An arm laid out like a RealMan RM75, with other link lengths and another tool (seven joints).
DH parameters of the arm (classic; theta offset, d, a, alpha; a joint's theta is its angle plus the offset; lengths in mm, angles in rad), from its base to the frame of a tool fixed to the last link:
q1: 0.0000 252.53 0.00 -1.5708
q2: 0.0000 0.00 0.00 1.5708
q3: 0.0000 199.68 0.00 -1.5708
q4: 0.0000 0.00 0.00 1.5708
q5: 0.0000 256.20 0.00 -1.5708
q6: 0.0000 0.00 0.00 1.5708
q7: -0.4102 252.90 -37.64 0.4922
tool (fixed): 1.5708 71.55 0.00 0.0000
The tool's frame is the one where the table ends.
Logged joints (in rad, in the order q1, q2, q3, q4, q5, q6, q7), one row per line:
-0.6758 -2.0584 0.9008 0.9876 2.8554 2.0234 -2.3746
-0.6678 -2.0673 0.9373 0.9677 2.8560 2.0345 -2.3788
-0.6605 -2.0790 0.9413 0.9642 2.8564 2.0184 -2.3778
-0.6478 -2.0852 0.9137 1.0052 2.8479 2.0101 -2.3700
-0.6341 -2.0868 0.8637 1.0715 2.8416 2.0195 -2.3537
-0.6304 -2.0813 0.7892 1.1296 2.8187 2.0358 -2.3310
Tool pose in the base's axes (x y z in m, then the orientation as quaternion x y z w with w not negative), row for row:
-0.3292 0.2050 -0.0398 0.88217 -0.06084 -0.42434 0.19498
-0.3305 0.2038 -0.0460 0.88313 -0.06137 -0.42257 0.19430
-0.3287 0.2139 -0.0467 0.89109 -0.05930 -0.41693 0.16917
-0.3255 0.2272 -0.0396 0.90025 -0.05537 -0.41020 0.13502
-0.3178 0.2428 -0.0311 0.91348 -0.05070 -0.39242 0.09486
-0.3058 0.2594 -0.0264 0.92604 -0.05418 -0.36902 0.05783
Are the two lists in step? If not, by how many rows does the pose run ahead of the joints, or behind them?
The pose runs 1 row ahead of the joints: the pose in row i belongs to the joints in row i + 1.
